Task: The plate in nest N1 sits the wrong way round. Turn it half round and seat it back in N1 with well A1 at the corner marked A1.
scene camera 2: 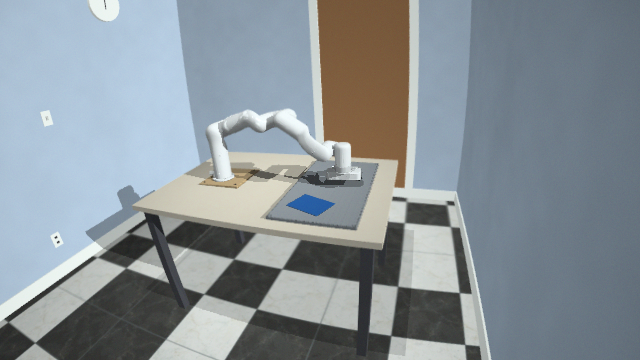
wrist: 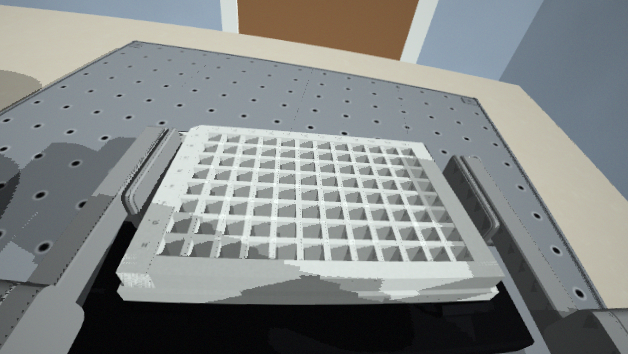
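The white plate [wrist: 315, 200], a grid of square wells, is between the two fingers in the wrist view. Row letters run down its left rim, with H at the near end, and its far left corner is cut off. My gripper [scene camera 2: 345, 178] [wrist: 316, 180] is shut on the plate by its short sides. A glossy black surface [wrist: 310, 332] shows under the plate's near edge; I cannot tell whether it is nest N1, and no A1 corner mark is readable. In the scene view the gripper is low over the grey board's far half, and the plate cannot be made out.
A grey board [scene camera 2: 340, 216] [wrist: 240, 75] with rows of holes lies on the beige table [scene camera 2: 225, 212] [wrist: 530, 130]. A blue square [scene camera 2: 311, 205] lies on the board's near part. The arm's base stands on a wooden plate [scene camera 2: 240, 183] at the left.
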